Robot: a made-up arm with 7 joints. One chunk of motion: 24 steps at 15 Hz.
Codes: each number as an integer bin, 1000 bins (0 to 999) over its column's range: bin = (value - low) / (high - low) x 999, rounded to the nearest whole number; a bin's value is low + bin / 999 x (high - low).
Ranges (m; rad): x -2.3..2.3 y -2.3..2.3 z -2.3..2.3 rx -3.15..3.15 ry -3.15..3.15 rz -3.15..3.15
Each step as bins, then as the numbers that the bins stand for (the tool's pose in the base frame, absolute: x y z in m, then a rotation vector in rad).
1 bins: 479 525 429 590 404 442
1 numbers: -0.0944 0.1174 -0.3246 0.5707 -0.6023 -0.3626
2 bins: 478 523 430 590 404 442
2 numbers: -0.0990 0.1082 -0.3200 0.5707 -0.6023 -0.3626
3 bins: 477 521 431 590 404 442
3 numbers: -0.1036 0.0990 -0.3154 0.5707 -0.6023 -0.3626
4 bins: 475 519 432 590 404 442
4 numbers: -0.1128 0.0898 -0.3108 0.5707 -0.6023 -0.3626
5 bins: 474 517 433 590 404 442
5 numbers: -0.1174 0.0806 -0.3062 0.5707 -0.6023 -0.3626
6 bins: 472 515 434 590 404 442
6 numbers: -0.1266 0.0714 -0.3016 0.5707 -0.6023 -0.3626
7 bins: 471 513 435 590 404 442
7 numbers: -0.1312 0.0622 -0.2970 0.5707 -0.6023 -0.3626
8 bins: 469 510 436 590 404 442
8 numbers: -0.1404 0.0483 -0.2924 0.5707 -0.6023 -0.3626
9 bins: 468 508 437 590 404 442
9 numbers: -0.1450 0.0391 -0.2878 0.5707 -0.6023 -0.3626
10 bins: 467 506 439 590 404 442
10 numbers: -0.1496 0.0299 -0.2786 0.5707 -0.6023 -0.3626
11 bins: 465 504 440 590 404 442
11 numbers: -0.1589 0.0207 -0.2740 0.5707 -0.6023 -0.3626
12 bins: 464 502 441 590 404 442
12 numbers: -0.1635 0.0115 -0.2694 0.5707 -0.6023 -0.3626
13 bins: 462 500 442 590 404 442
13 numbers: -0.1727 0.0023 -0.2648 0.5707 -0.6023 -0.3626
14 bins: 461 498 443 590 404 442
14 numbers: -0.1773 -0.0069 -0.2602 0.5707 -0.6023 -0.3626
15 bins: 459 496 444 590 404 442
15 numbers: -0.1865 -0.0161 -0.2556 0.5707 -0.6023 -0.3626
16 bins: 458 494 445 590 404 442
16 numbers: -0.1911 -0.0253 -0.2510 0.5707 -0.6023 -0.3626
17 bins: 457 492 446 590 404 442
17 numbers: -0.1957 -0.0345 -0.2463 0.5707 -0.6023 -0.3626
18 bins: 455 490 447 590 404 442
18 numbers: -0.2049 -0.0437 -0.2417 0.5707 -0.6023 -0.3626
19 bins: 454 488 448 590 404 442
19 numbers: -0.2095 -0.0530 -0.2371 0.5707 -0.6023 -0.3626
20 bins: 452 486 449 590 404 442
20 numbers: -0.2187 -0.0622 -0.2325 0.5707 -0.6023 -0.3626
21 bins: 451 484 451 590 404 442
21 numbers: -0.2233 -0.0714 -0.2233 0.5707 -0.6023 -0.3626
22 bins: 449 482 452 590 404 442
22 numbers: -0.2325 -0.0806 -0.2187 0.5707 -0.6023 -0.3626
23 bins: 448 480 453 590 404 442
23 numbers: -0.2371 -0.0898 -0.2141 0.5707 -0.6023 -0.3626
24 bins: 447 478 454 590 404 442
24 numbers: -0.2417 -0.0990 -0.2095 0.5707 -0.6023 -0.3626
